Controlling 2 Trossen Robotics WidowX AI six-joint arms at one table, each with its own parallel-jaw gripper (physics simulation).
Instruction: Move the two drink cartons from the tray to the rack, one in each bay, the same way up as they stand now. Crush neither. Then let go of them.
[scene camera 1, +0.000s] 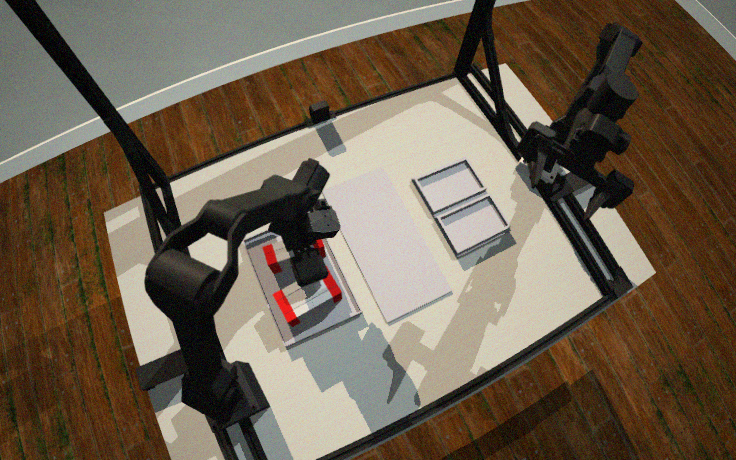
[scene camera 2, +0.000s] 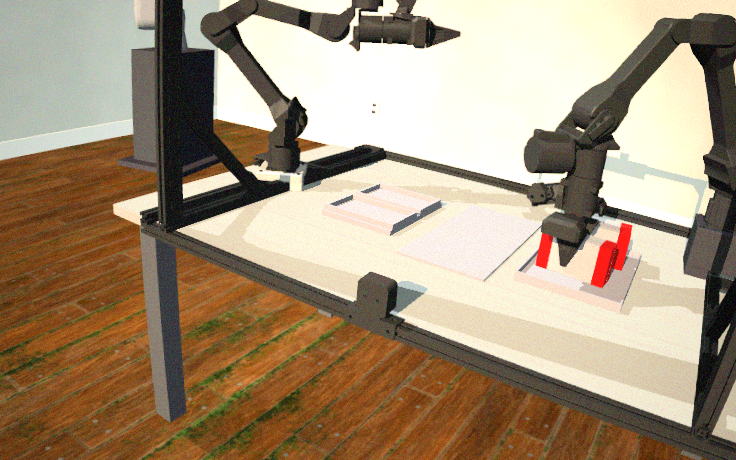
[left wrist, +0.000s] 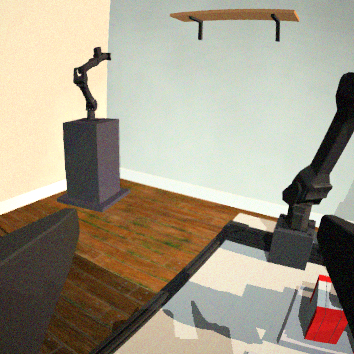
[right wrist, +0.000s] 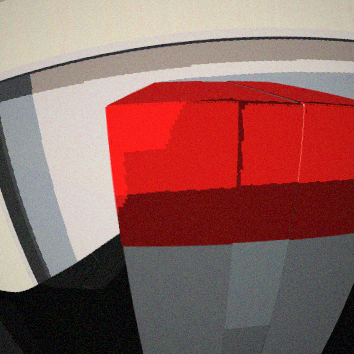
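Seen in the pictures: left gripper, fingertip midpoint: (scene camera 1: 560, 203) (scene camera 2: 457, 33) (left wrist: 203, 225); right gripper, fingertip midpoint: (scene camera 1: 302, 252) (scene camera 2: 566, 262); left arm's base, origin of the base link: (scene camera 2: 282, 167); right arm's base, origin of the base link: (scene camera 1: 224, 396) (scene camera 2: 722, 226) (left wrist: 295, 224).
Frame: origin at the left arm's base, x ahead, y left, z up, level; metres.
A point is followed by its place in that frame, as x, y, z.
Two drink cartons with red ends and pale middles stand in the tray (scene camera 1: 322, 332) @(0.653, -0.231, -0.025) (scene camera 2: 569, 290) @(0.518, -0.449, -0.024). In scene camera 1 the upper carton (scene camera 1: 271, 257) @(0.593, -0.391, 0.038) (scene camera 2: 603, 264) @(0.579, -0.415, 0.011) (right wrist: 180, 220) is between my right gripper's fingers; the lower carton (scene camera 1: 286, 308) @(0.659, -0.304, 0.038) (scene camera 2: 624, 246) @(0.646, -0.341, 0.016) (left wrist: 327, 320) @(0.560, -0.257, 0.026) stands beside it, untouched. My right gripper (scene camera 1: 310, 268) (scene camera 2: 565, 260) @(0.538, -0.360, -0.014) (right wrist: 218, 222) @(0.538, -0.360, -0.014) points down, shut on the upper carton's middle; its far finger is hidden in scene camera 2. My left gripper (scene camera 1: 564, 187) @(0.350, -0.001, 0.326) (scene camera 2: 458, 34) @(0.350, -0.001, 0.326) (left wrist: 203, 225) @(0.350, -0.001, 0.326) is open and empty, high at its own side. The two-bay rack (scene camera 1: 483, 244) @(0.292, -0.033, -0.028) (scene camera 2: 358, 219) @(0.179, -0.215, -0.026) holds no carton.
A low flat pale slab (scene camera 1: 393, 244) (scene camera 2: 472, 238) lies between tray and rack. A black box (scene camera 1: 319, 111) @(0.223, -0.539, 0.012) (scene camera 2: 375, 295) @(0.211, -0.561, 0.001) is fixed to the table's edge. Black rails and posts frame the table.
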